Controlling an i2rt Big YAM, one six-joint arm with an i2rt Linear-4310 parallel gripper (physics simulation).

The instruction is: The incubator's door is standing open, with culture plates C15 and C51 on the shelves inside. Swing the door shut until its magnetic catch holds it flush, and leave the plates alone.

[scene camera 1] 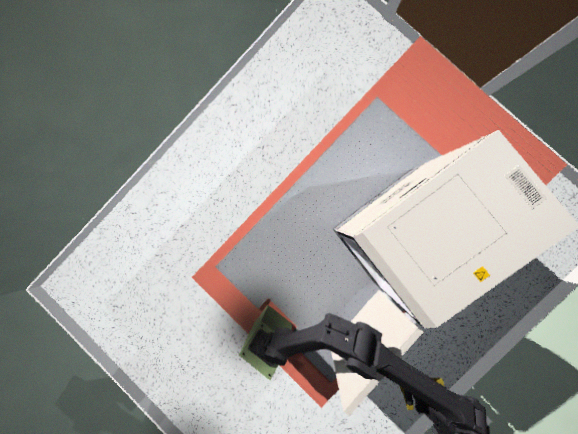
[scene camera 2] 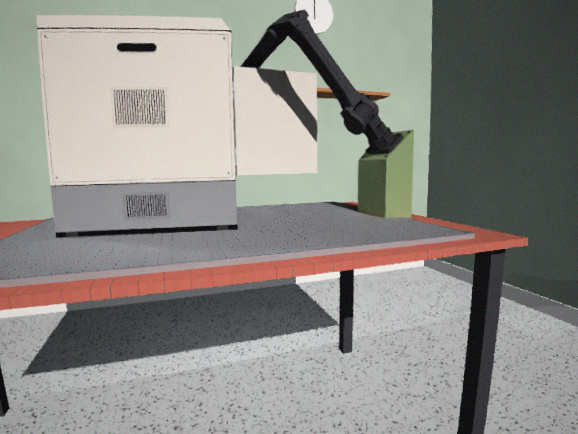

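Pixels of known places: arm's base, link origin: [scene camera 1: 265, 347] [scene camera 2: 385, 145].
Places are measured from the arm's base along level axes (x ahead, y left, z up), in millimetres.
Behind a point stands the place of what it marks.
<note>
The cream incubator [scene camera 1: 450, 230] {x 715, y -155, z 316 mm} [scene camera 2: 175, 145] {x 696, y -7, z -5 mm} stands on the grey board. Its door [scene camera 1: 387, 317] {x 404, y -255, z 118 mm} [scene camera 2: 280, 125] {x 283, y -246, z 84 mm} stands wide open; in scene camera 2 it extends to the right of the cabinet, with the arm's shadow across it. The culture plates C15 and C51 do not show in either view; the shelves are hidden by the cabinet. My gripper [scene camera 1: 424, 394] is mostly covered by my arm in scene camera 1, where yellow fingertips show apart on both sides of the arm link. It is open, to the lower right of the door. In scene camera 2 my gripper is hidden behind the door and cabinet.
My arm rises from a green pedestal [scene camera 1: 257, 352] {x -13, y 20, z 41 mm} [scene camera 2: 397, 180] {x 9, y 72, z -117 mm} at one end of the orange table [scene camera 1: 207, 280] {x -31, y 389, z -247 mm} [scene camera 2: 505, 241] {x 13, y 452, z -249 mm}. The arm bends high beside the door. The grey board [scene camera 1: 310, 235] {x 462, y 105, z -234 mm} [scene camera 2: 350, 227] {x 271, y 170, z -234 mm} covers much of the tabletop. An orange shelf [scene camera 2: 372, 94] shows behind the arm.
</note>
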